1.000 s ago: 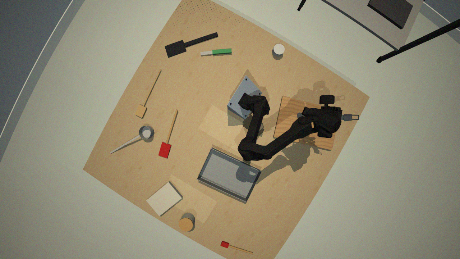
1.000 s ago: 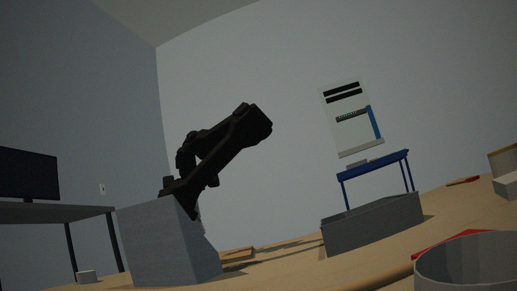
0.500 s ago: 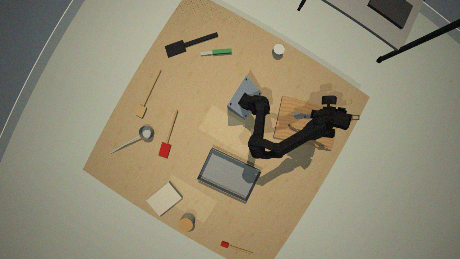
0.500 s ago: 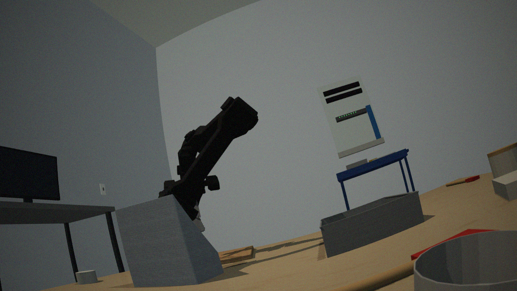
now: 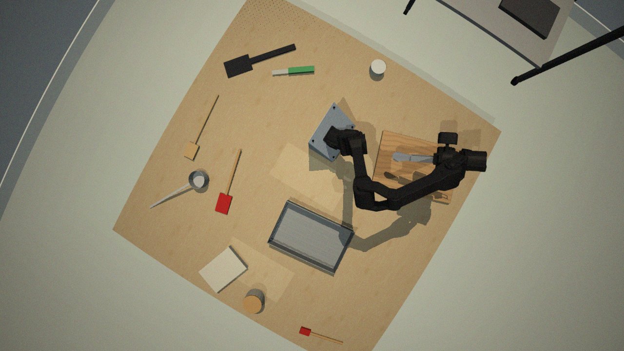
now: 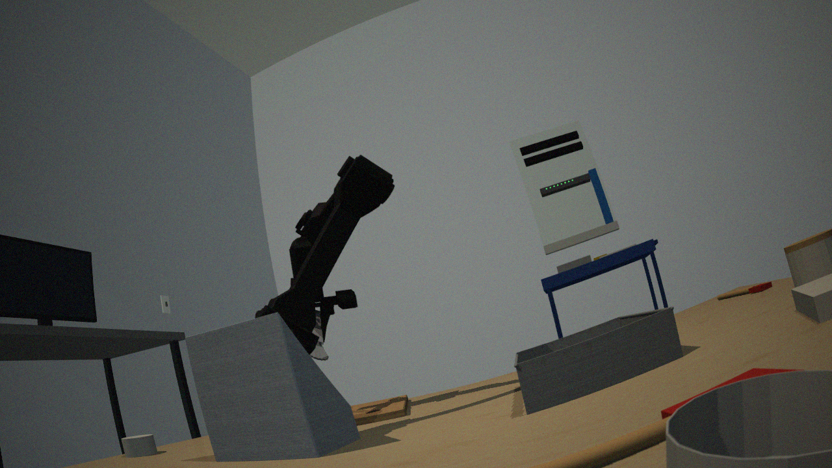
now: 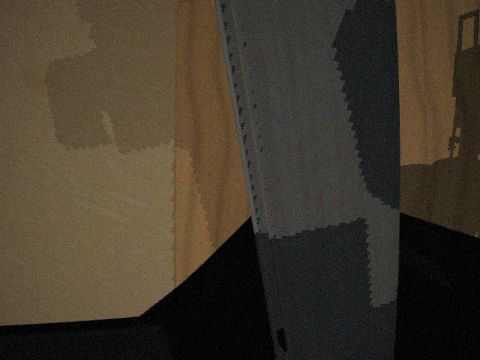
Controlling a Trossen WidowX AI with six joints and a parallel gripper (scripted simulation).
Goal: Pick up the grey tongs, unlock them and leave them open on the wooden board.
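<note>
Right now my gripper tip is 30 mm short of the wooden board, 20 mm to the left of it and 170 mm above it. Also, from my gripper tip: green-handled tool (30 mm behind, 690 mm to the right, 170 mm below); roasting tin (520 mm ahead, 250 mm to the right, 150 mm below); red spatula (530 mm ahead, 650 mm to the right, 170 mm below).
</note>
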